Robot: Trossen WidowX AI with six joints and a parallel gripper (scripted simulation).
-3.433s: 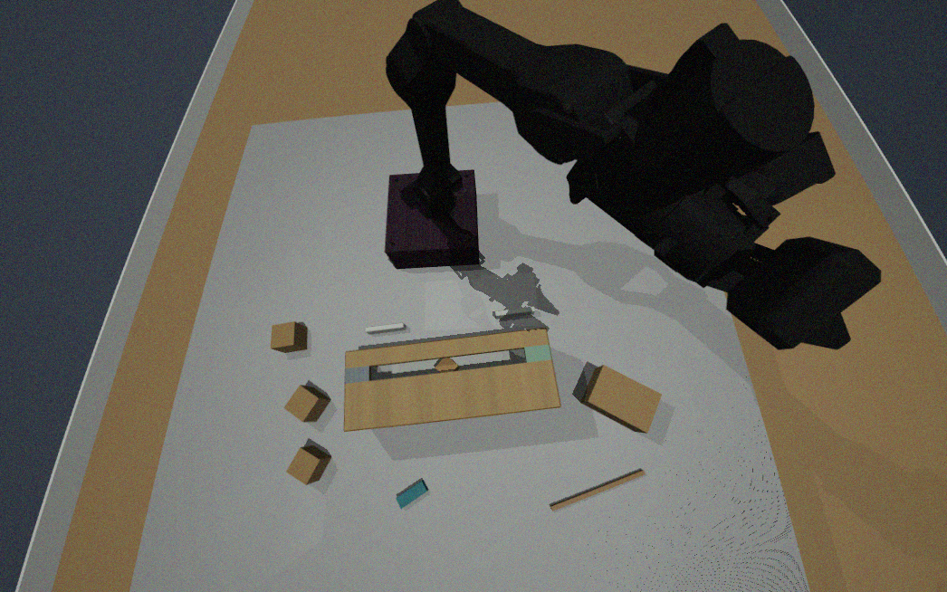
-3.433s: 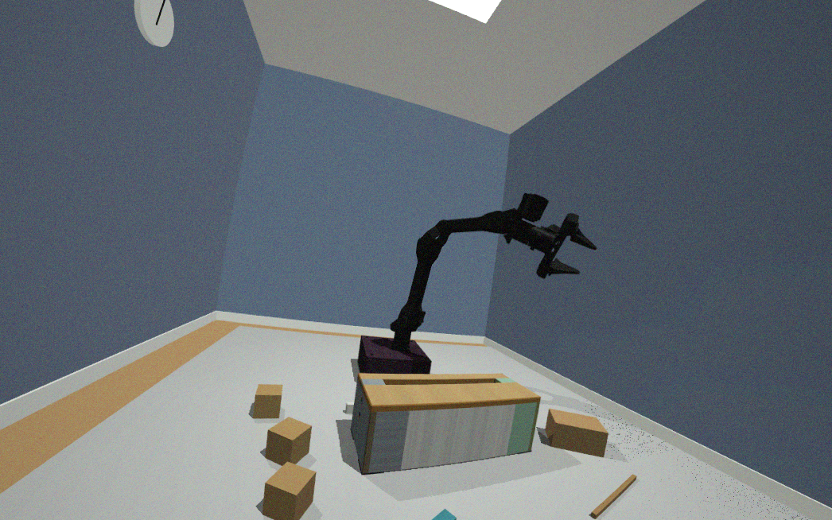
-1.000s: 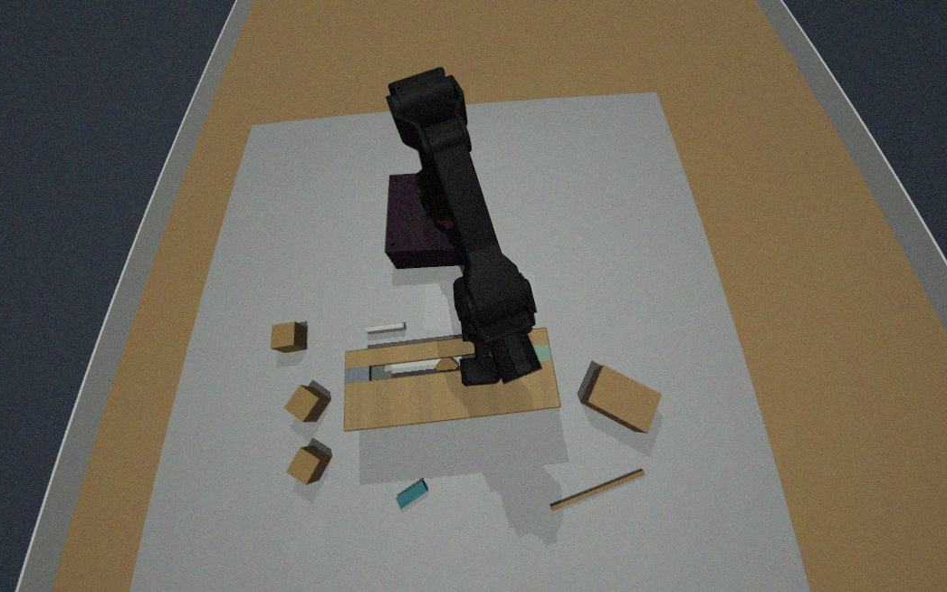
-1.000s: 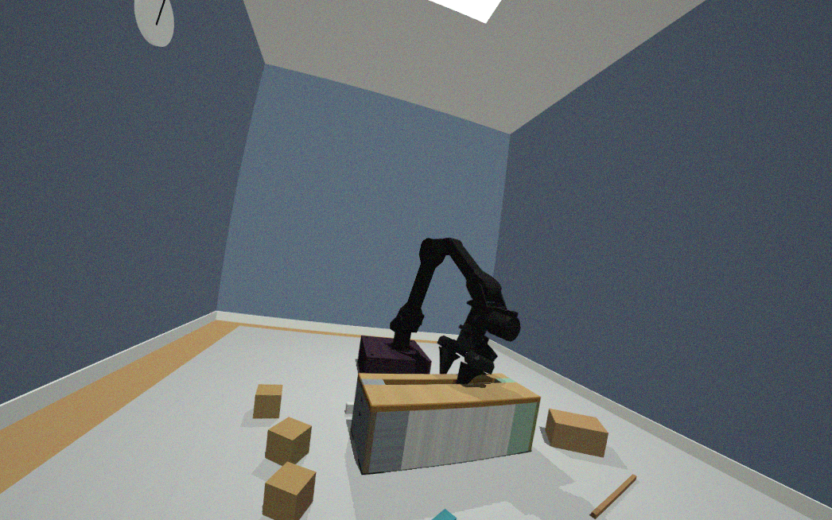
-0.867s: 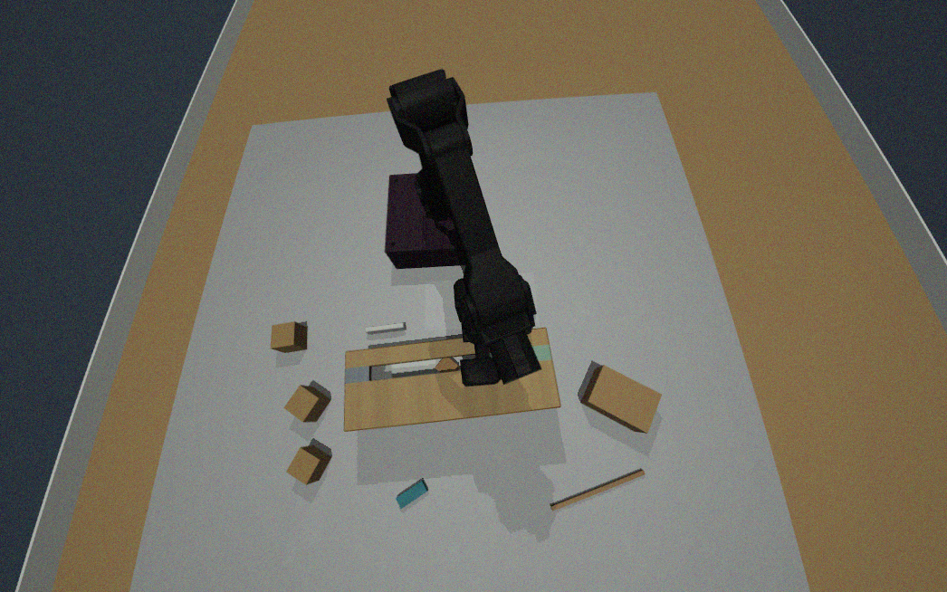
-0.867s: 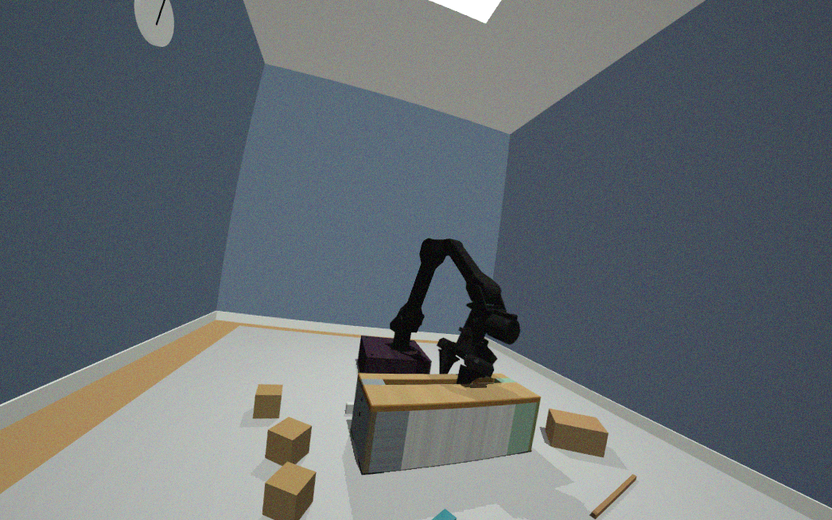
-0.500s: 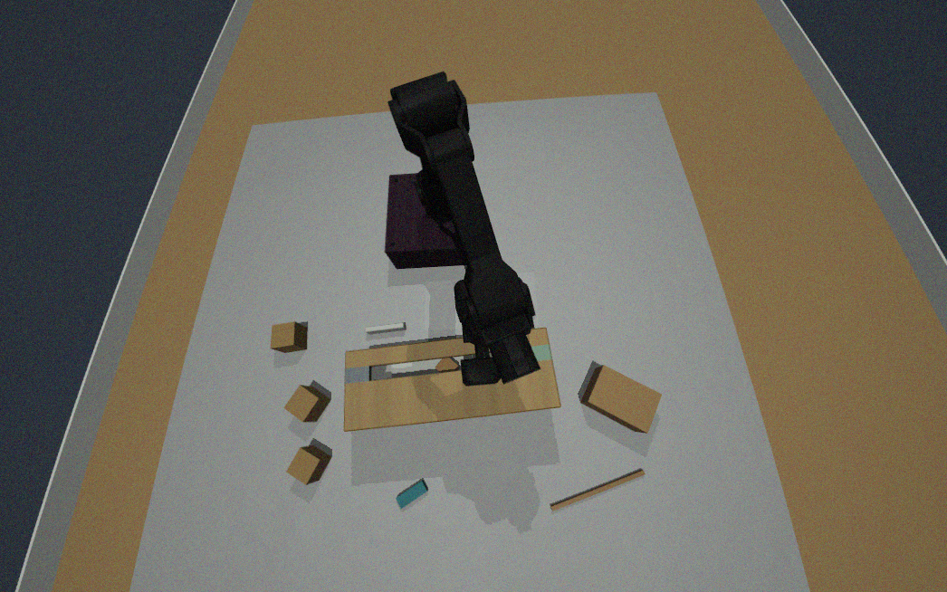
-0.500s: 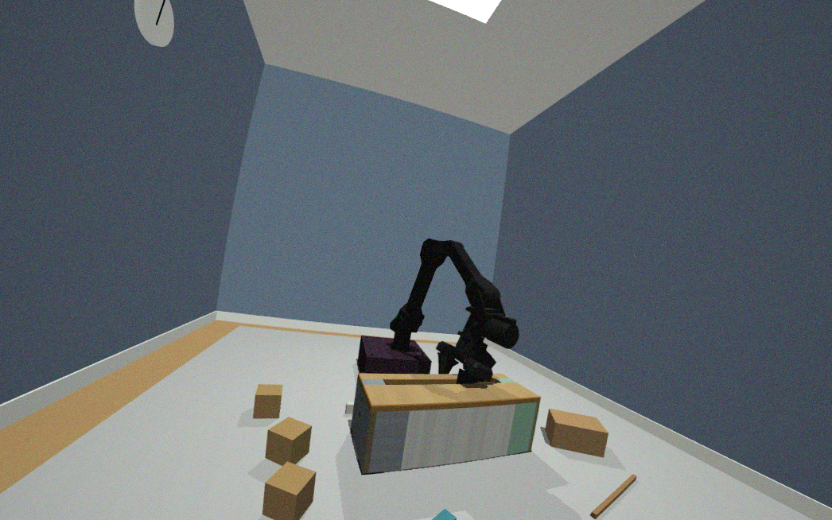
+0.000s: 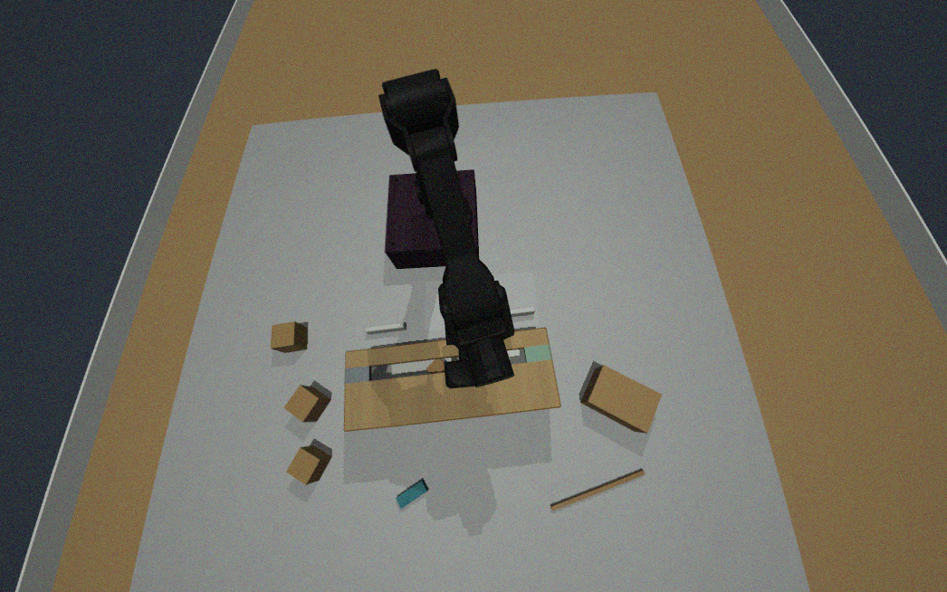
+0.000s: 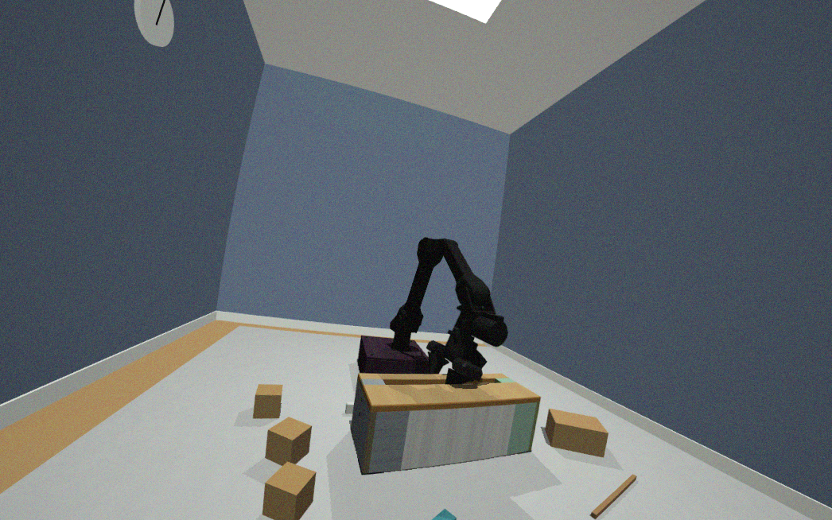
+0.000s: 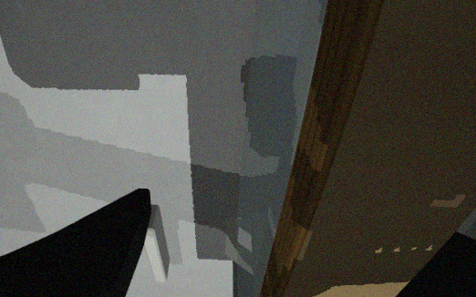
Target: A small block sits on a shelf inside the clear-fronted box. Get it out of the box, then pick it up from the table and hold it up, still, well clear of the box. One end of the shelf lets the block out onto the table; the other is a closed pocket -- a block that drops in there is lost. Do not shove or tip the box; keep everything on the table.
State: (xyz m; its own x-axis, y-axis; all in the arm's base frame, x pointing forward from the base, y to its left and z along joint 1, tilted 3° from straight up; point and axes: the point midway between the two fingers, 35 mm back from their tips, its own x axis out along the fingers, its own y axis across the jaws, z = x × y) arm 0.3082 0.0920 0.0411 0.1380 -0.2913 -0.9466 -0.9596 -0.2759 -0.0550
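The small block is 50 mm ahead of my gripper tip and 10 mm to the right of it. From my gripper tip the other things lie so: tan block 350 mm to the left, 60 mm below, 50 mm ahead; then teal piece 290 mm ahead, 80 mm below, 30 mm to the right; then wooden box 30 mm ahead, 20 mm below.
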